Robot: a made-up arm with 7 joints. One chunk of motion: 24 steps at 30 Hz.
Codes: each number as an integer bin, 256 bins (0 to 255) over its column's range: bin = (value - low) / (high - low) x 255, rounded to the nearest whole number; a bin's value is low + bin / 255 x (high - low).
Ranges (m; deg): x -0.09..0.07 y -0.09..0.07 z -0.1..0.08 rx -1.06..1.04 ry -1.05..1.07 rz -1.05..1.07
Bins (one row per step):
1: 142 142 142 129 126 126
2: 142 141 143 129 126 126
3: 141 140 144 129 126 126
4: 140 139 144 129 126 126
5: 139 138 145 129 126 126
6: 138 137 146 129 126 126
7: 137 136 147 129 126 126
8: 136 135 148 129 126 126
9: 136 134 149 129 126 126
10: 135 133 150 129 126 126
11: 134 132 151 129 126 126
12: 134 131 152 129 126 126
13: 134 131 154 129 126 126
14: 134 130 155 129 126 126
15: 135 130 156 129 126 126
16: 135 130 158 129 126 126
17: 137 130 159 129 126 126
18: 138 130 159 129 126 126
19: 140 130 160 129 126 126
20: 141 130 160 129 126 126
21: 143 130 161 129 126 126
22: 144 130 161 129 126 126
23: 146 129 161 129 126 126
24: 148 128 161 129 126 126
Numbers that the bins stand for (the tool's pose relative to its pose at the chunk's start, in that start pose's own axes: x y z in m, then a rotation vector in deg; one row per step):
1: -0.0009 -0.0009 0.0002 0.00 0.00 0.00
2: -0.0009 -0.0015 0.0009 0.00 0.00 0.00
3: -0.0015 -0.0022 0.0016 0.00 0.00 0.00
4: -0.0022 -0.0028 0.0016 0.00 0.00 0.00
5: -0.0028 -0.0034 0.0024 0.00 0.00 0.00
6: -0.0034 -0.0040 0.0031 0.00 0.00 0.00
7: -0.0040 -0.0047 0.0038 0.00 0.00 0.00
8: -0.0047 -0.0053 0.0045 0.00 0.00 0.00
9: -0.0047 -0.0059 0.0052 0.00 0.00 0.00
10: -0.0053 -0.0065 0.0059 0.00 0.00 0.00
11: -0.0059 -0.0072 0.0066 0.00 0.00 0.00
12: -0.0059 -0.0078 0.0073 0.00 0.00 0.00
13: -0.0059 -0.0078 0.0087 0.00 0.00 0.00
14: -0.0059 -0.0084 0.0094 0.00 0.00 0.00
15: -0.0053 -0.0084 0.0101 0.00 0.00 0.00
16: -0.0053 -0.0084 0.0115 0.00 0.00 0.00
17: -0.0040 -0.0084 0.0122 0.00 0.00 0.00
18: -0.0034 -0.0084 0.0122 0.00 0.00 0.00
19: -0.0022 -0.0084 0.0129 0.00 0.00 0.00
20: -0.0015 -0.0084 0.0129 0.00 0.00 0.00
21: -0.0003 -0.0084 0.0136 0.00 0.00 0.00
22: 0.0004 -0.0084 0.0136 0.00 0.00 0.00
23: 0.0016 -0.0091 0.0136 0.00 0.00 0.00
24: 0.0029 -0.0097 0.0136 0.00 0.00 0.00

